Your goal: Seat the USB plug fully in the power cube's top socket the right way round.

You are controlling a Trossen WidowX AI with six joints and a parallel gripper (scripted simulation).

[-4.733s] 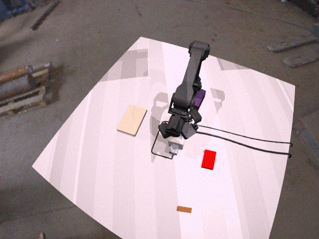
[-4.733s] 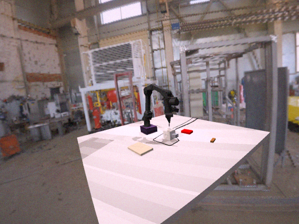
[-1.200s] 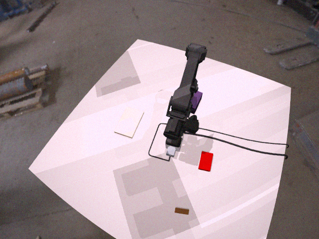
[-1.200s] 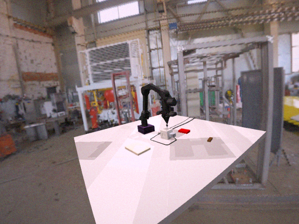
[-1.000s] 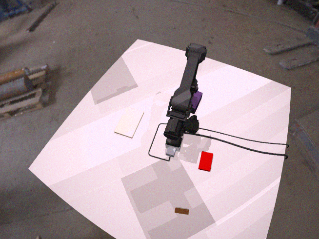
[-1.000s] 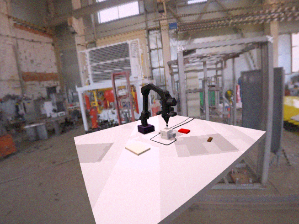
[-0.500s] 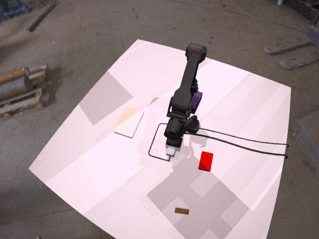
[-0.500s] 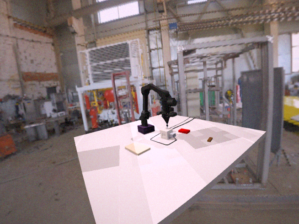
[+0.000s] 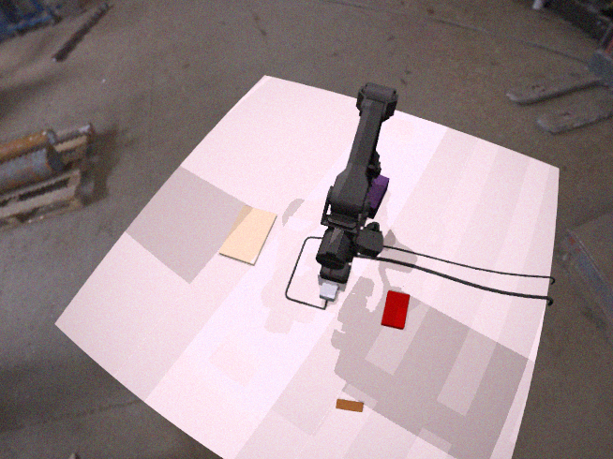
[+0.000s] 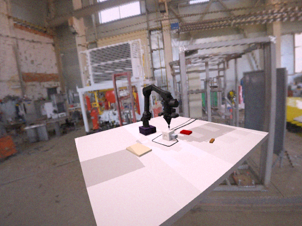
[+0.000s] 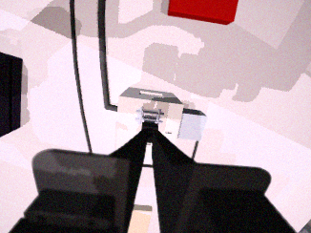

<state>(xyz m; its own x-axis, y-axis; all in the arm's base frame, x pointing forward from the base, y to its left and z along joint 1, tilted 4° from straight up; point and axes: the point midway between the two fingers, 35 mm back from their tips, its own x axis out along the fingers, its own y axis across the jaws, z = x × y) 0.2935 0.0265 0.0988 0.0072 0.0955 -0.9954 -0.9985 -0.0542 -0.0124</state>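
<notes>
Now: gripper tip 1 cm above the USB plug. Also, from my gripper tip: beige plate: 4 cm behind, 31 cm to the right, 12 cm below; small brown block: 32 cm ahead, 13 cm to the left, 12 cm below; red block: 5 cm ahead, 17 cm to the left, 11 cm below.
</notes>
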